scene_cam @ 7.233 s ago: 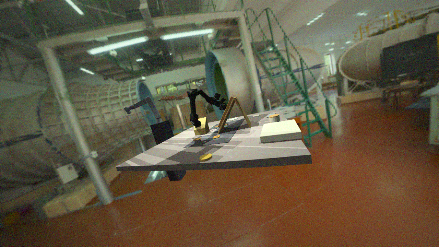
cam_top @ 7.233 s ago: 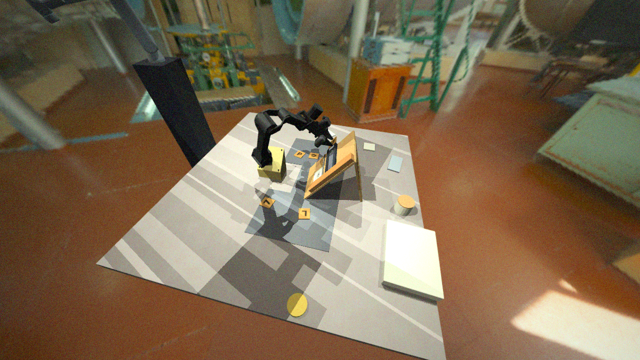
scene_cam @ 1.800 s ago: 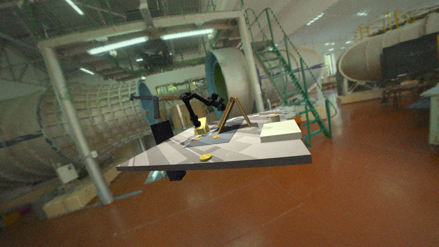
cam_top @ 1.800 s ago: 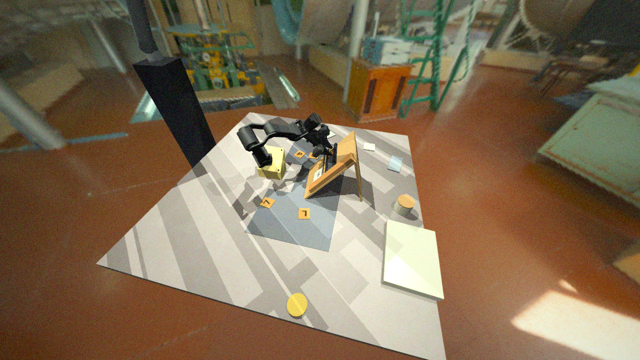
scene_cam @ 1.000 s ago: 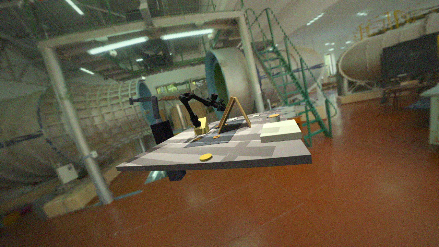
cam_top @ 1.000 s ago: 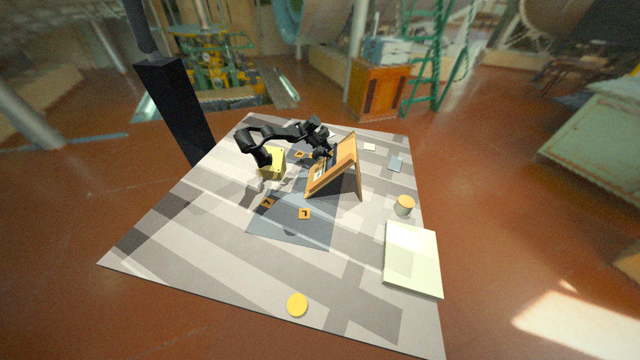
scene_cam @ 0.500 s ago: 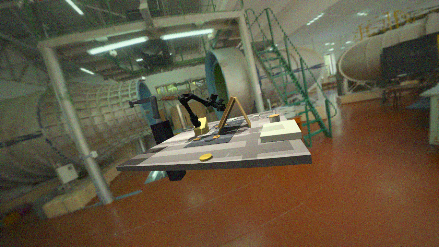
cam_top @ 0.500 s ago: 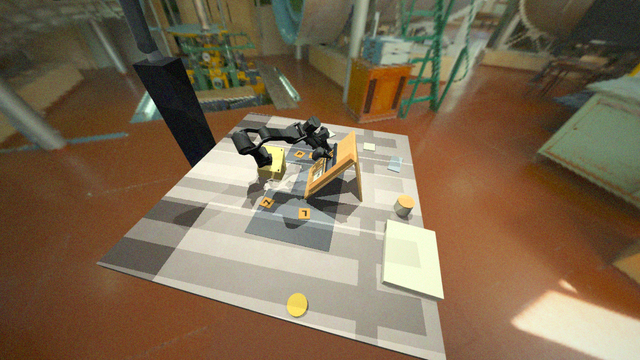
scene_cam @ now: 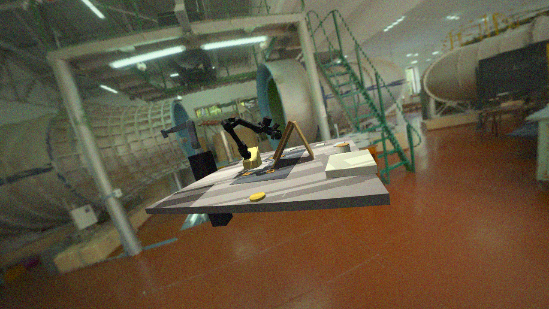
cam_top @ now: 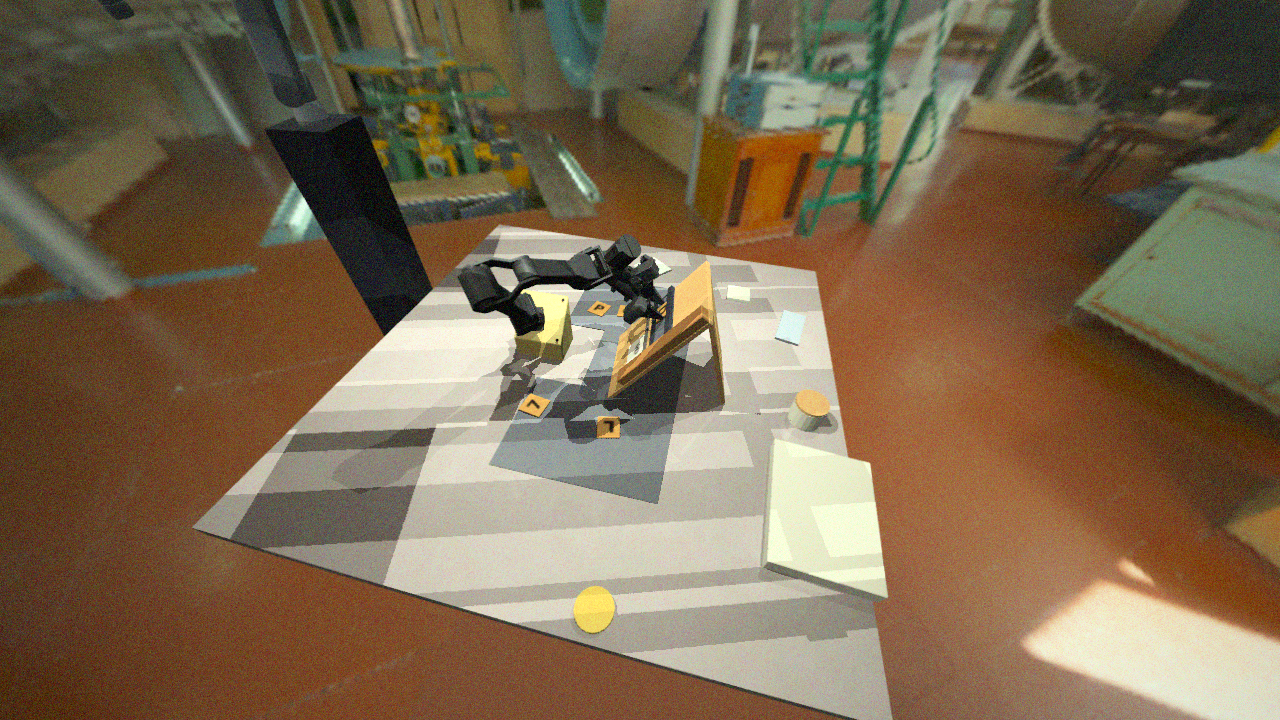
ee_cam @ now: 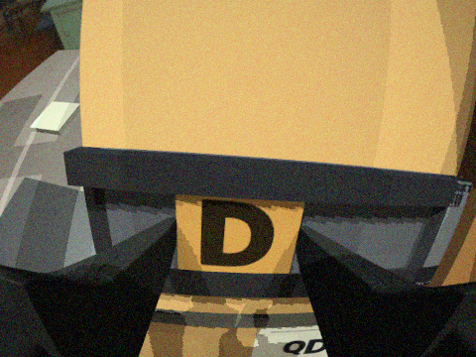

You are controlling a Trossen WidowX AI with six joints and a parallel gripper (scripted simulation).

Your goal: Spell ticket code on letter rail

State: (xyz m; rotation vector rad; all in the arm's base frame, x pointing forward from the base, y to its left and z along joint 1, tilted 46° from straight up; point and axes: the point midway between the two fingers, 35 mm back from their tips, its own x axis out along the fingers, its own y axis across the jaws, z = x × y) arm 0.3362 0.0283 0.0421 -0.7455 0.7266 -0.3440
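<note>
The white ticket lies 9 cm below my gripper tip, 6 cm to the right of it and 6 cm behind it. Also, from my gripper tip: mat: 17 cm below, 15 cm behind, 2 cm to the right; then cream block: 43 cm to the right, 35 cm ahead, 15 cm below; then yellow disc: 64 cm to the right, 16 cm below, 9 cm behind.
</note>
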